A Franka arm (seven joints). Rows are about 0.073 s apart.
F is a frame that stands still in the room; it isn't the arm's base.
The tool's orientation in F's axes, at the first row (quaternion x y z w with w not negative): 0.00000, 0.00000, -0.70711, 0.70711
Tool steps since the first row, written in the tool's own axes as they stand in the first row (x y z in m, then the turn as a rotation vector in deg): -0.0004, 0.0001, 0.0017, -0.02, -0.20, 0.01; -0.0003, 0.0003, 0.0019, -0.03, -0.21, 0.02; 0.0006, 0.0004, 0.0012, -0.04, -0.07, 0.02; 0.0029, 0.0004, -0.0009, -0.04, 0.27, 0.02; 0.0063, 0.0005, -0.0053, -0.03, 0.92, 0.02; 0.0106, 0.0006, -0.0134, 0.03, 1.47, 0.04; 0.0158, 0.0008, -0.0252, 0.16, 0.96, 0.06; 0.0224, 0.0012, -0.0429, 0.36, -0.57, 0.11
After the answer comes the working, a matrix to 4 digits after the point.
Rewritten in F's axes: 0.0001, 0.0004, 0.0017, -0.20, 0.02, 0.01; 0.0003, 0.0003, 0.0019, -0.21, 0.03, 0.02; 0.0004, -0.0006, 0.0012, -0.07, 0.04, 0.02; 0.0004, -0.0029, -0.0009, 0.27, 0.04, 0.02; 0.0005, -0.0063, -0.0053, 0.92, 0.03, 0.02; 0.0006, -0.0106, -0.0134, 1.47, -0.03, 0.04; 0.0008, -0.0158, -0.0252, 0.96, -0.16, 0.06; 0.0012, -0.0224, -0.0429, -0.57, -0.36, 0.11
The tool's axes in the first row as the columns of a matrix, in F's axes (rounded; the answer above uses it unrounded):
0.0000, 1.0000, 0.0000
-1.0000, 0.0000, 0.0000
0.0000, 0.0000, 1.0000

